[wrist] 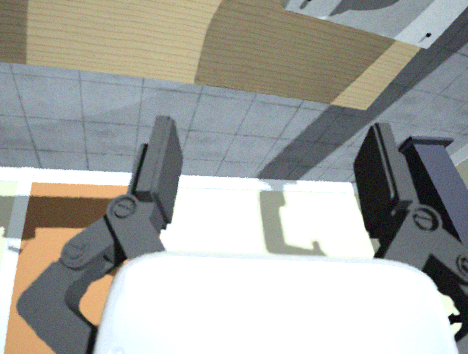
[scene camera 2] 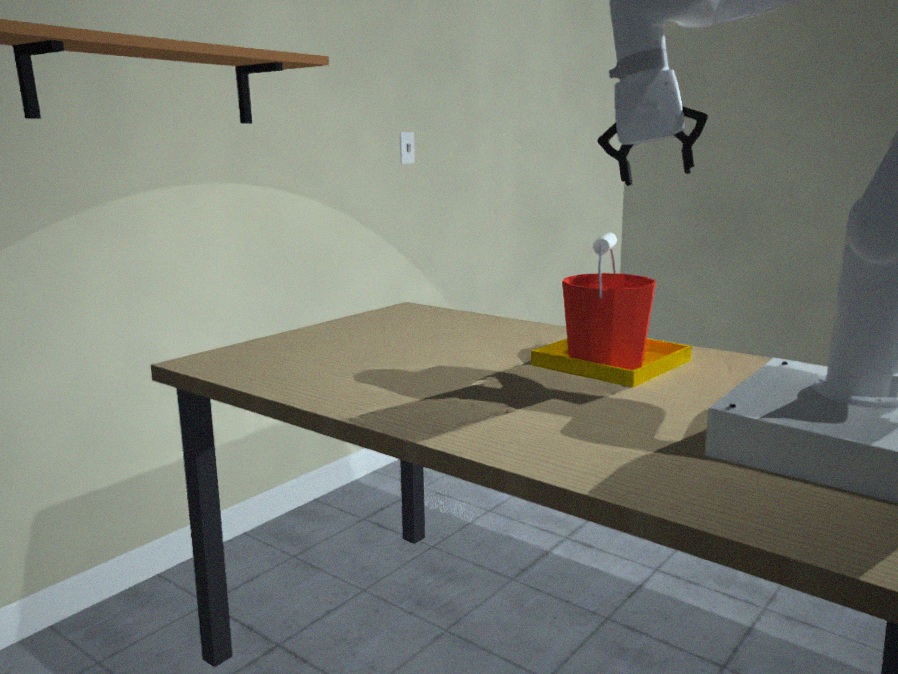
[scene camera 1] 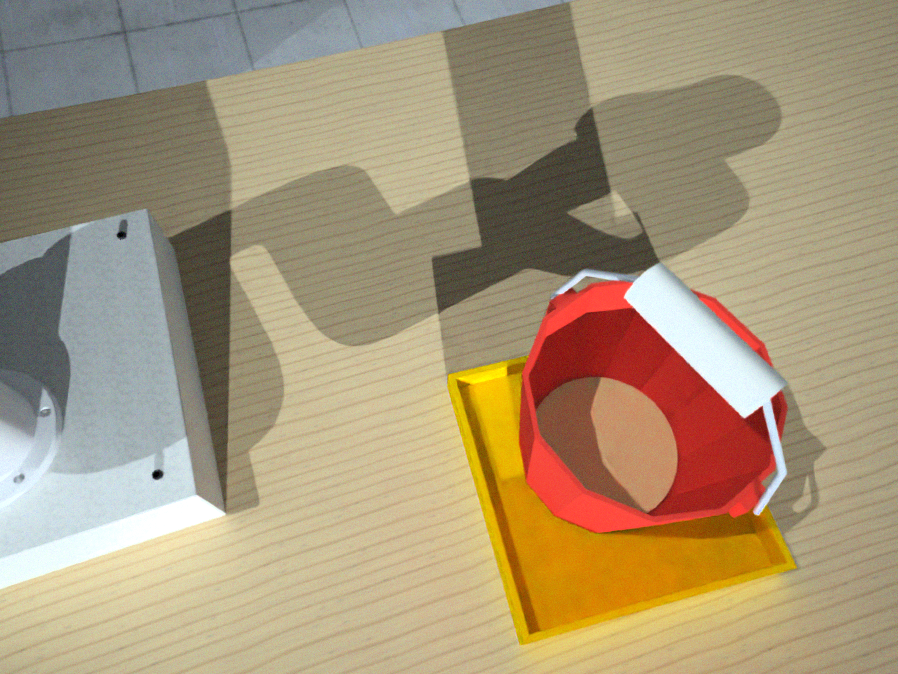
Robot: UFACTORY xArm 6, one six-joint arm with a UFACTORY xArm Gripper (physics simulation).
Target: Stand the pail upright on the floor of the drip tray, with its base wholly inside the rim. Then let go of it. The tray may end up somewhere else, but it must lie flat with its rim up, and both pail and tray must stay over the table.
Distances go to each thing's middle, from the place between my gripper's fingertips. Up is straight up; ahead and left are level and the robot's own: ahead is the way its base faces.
Labels:
My hand is 18 cm short of the yellow drip tray [scene camera 1: 558, 577], 30 cm to the left of it and 39 cm above it.

